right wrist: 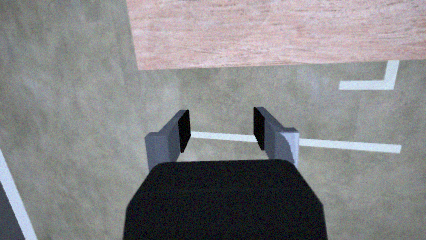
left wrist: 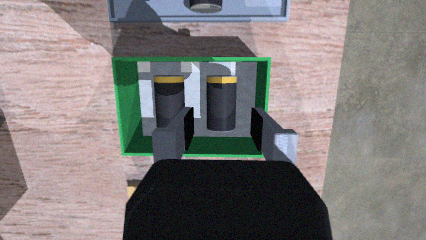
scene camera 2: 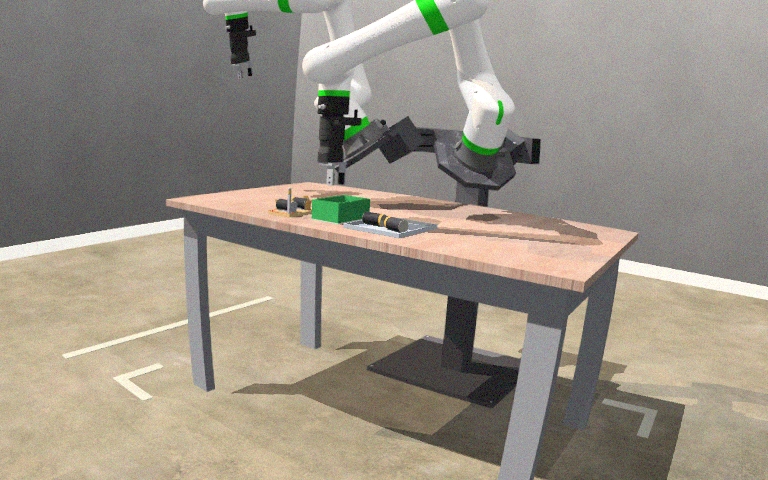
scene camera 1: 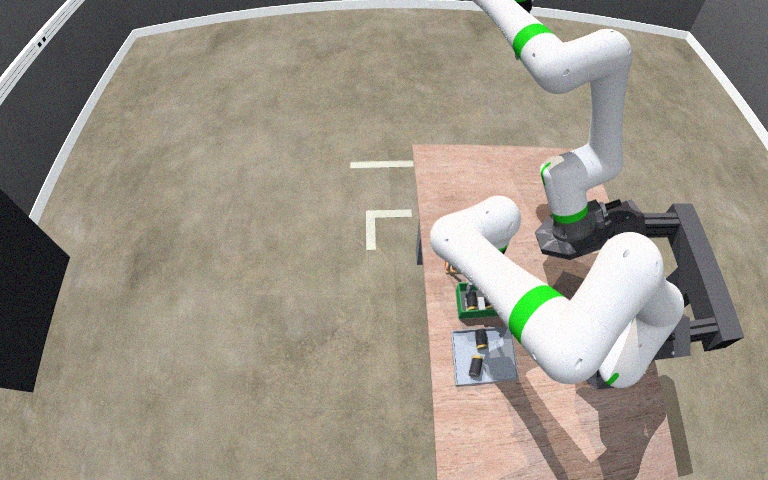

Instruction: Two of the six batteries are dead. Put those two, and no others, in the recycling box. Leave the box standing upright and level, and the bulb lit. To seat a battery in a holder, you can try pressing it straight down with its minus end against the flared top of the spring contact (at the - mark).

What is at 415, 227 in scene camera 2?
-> A grey tray.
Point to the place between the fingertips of my right gripper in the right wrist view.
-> At 221, 121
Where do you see a green recycling box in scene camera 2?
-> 336, 213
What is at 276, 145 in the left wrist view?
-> My left gripper.
